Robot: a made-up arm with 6 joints. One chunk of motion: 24 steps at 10 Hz.
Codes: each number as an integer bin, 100 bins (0 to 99) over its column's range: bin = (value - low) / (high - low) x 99, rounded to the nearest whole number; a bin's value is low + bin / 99 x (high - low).
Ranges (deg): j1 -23..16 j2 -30..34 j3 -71..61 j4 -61..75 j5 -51..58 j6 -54..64
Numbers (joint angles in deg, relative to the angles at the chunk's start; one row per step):
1: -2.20 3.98 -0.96 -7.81 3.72 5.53
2: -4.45 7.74 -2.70 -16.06 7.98 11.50
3: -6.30 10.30 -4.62 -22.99 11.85 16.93
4: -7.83 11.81 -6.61 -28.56 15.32 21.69
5: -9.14 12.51 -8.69 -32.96 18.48 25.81
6: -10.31 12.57 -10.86 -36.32 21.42 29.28
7: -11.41 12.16 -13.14 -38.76 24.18 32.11
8: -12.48 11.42 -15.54 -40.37 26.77 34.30
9: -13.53 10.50 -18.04 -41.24 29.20 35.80
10: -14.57 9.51 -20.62 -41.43 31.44 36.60
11: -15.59 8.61 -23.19 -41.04 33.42 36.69
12: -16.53 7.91 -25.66 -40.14 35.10 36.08
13: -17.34 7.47 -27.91 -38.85 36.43 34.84
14: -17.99 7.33 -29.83 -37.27 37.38 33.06
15: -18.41 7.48 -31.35 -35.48 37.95 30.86
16: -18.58 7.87 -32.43 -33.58 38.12 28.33
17: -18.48 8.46 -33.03 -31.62 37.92 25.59
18: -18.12 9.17 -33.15 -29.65 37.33 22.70
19: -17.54 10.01 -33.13 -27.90 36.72 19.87
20: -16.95 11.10 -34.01 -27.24 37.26 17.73
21: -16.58 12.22 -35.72 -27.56 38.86 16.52
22: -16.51 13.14 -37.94 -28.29 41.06 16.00
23: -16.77 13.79 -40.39 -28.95 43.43 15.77
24: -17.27 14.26 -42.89 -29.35 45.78 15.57
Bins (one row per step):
1: 53 53 53 39 50 50
2: 47 58 51 33 54 55
3: 42 62 50 28 57 60
4: 39 65 48 24 60 64
5: 35 66 47 20 63 67
6: 32 66 45 18 66 70
7: 29 65 43 16 68 72
8: 27 64 42 15 71 74
9: 24 63 40 14 73 75
10: 21 61 38 14 75 76
11: 19 60 36 15 77 76
12: 16 59 34 15 78 76
13: 14 58 32 16 79 75
14: 13 58 31 17 80 73
15: 12 58 30 19 81 71
16: 11 59 29 20 81 69
17: 11 59 28 21 81 67
18: 12 61 28 23 80 64
19: 14 62 28 24 80 62
20: 15 64 28 25 80 60
21: 16 65 26 24 82 59
22: 16 67 25 24 84 59
23: 16 68 23 23 86 59
24: 15 68 21 23 88 58

